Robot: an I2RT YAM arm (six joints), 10 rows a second.
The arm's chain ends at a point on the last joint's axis. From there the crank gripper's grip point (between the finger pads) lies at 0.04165 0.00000 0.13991 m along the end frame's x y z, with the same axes.
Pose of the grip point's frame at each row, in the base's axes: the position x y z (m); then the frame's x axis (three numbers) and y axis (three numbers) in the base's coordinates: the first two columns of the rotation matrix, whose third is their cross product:
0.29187 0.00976 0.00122 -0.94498 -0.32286 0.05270 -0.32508 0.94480 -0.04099
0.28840 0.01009 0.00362 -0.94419 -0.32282 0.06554 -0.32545 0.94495 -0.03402
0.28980 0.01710 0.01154 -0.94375 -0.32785 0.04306 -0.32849 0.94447 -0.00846
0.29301 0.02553 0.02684 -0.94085 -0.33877 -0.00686 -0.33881 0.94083 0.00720
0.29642 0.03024 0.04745 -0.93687 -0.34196 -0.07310 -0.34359 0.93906 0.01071
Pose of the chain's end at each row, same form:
0.33634 0.03102 0.13862 -0.94498 -0.32286 0.05270 -0.32508 0.94480 -0.04099
0.33485 0.03101 0.14042 -0.94419 -0.32282 0.06554 -0.32545 0.94495 -0.03402
0.33441 0.03385 0.14952 -0.94375 -0.32785 0.04306 -0.32849 0.94447 -0.00846
0.33163 0.03837 0.16703 -0.94085 -0.33877 -0.00686 -0.33881 0.94083 0.00720
0.32635 0.03956 0.19002 -0.93687 -0.34196 -0.07310 -0.34359 0.93906 0.01071

